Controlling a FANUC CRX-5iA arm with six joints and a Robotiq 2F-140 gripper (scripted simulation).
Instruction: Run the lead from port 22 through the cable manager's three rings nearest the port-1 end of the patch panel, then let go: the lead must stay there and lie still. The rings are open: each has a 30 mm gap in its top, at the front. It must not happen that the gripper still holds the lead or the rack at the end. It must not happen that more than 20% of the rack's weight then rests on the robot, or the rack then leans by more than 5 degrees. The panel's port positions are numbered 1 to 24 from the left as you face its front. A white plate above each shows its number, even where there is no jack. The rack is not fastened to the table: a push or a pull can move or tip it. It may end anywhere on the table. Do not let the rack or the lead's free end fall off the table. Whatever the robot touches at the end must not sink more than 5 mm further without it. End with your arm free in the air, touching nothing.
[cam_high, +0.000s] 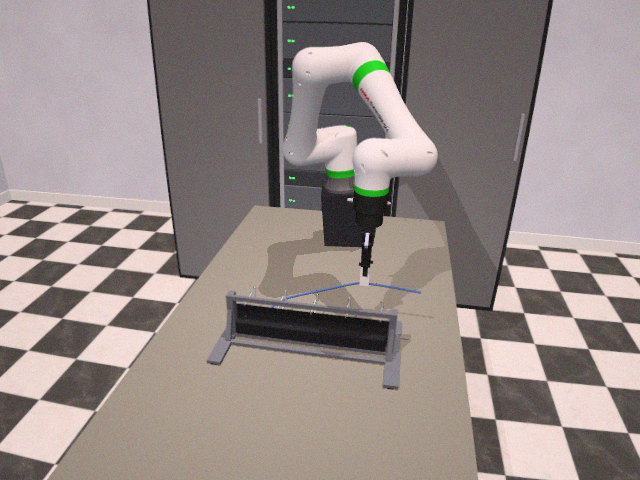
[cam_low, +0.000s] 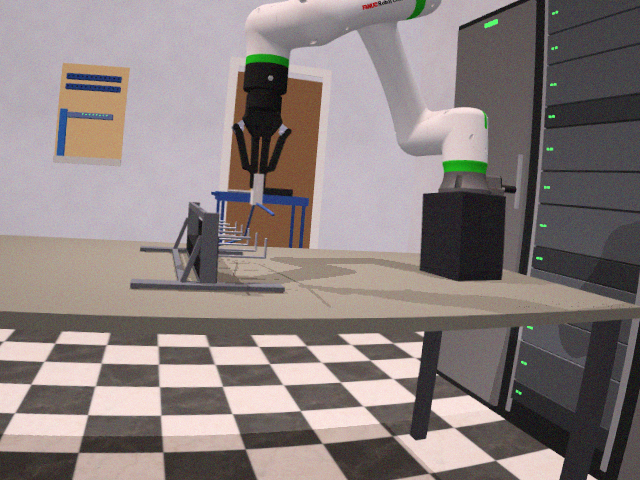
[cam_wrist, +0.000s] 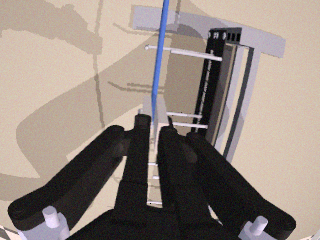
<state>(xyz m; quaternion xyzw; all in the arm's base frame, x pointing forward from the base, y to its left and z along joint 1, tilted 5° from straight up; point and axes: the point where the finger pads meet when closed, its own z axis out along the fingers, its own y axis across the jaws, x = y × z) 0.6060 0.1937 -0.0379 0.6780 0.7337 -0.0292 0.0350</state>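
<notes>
Right now the lead's free end is 10 mm behind my hand, 160 mm to the left of it and 40 mm below it. Round my hand: grey rack 110 mm ahead, 130 mm to the right, 120 mm below.
</notes>
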